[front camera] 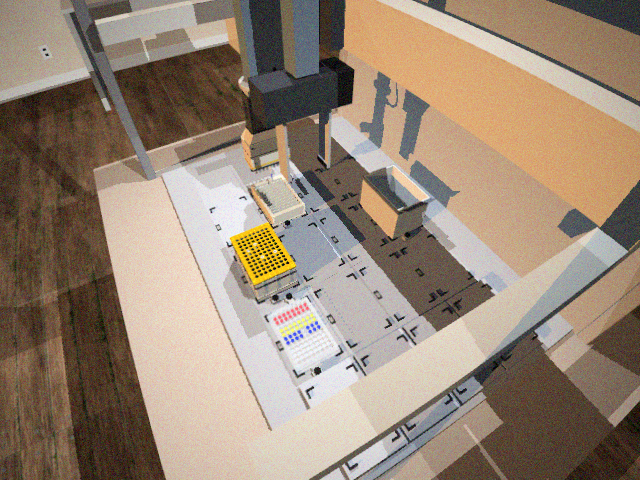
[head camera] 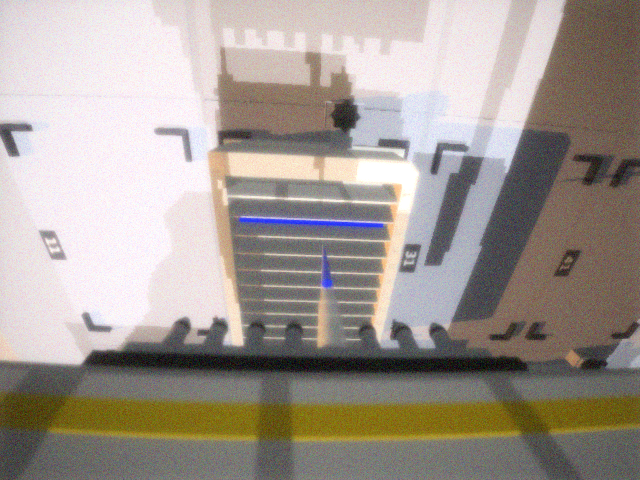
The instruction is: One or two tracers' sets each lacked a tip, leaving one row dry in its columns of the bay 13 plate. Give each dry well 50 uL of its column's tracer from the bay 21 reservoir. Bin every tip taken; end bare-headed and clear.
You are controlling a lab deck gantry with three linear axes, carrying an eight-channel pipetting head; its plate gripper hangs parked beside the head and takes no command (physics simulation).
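Observation:
The pipetting head [front camera: 261, 149] hangs over the bay 21 reservoir [front camera: 290, 210] [head camera: 221, 248]. In the head view one channel, fifth from the left, carries a tip [head camera: 329, 310] with blue liquid in its lower end; the other seven nozzles are bare. The tip's end shows over the troughs, near a trough with a blue strip [head camera: 310, 222]; its exact height is unclear. The bay 13 plate [front camera: 316, 351] has two columns each of red, yellow and blue; both blue columns have a gap in the same row. The parked plate gripper [front camera: 306, 172] is open and empty.
A yellow tip rack [front camera: 263, 281] with several pale tips stands between reservoir and plate. A tall tan bin [front camera: 379, 206] stands on the right of the deck, near the orange side wall. Dark knobs [head camera: 344, 114] sit beside the labware.

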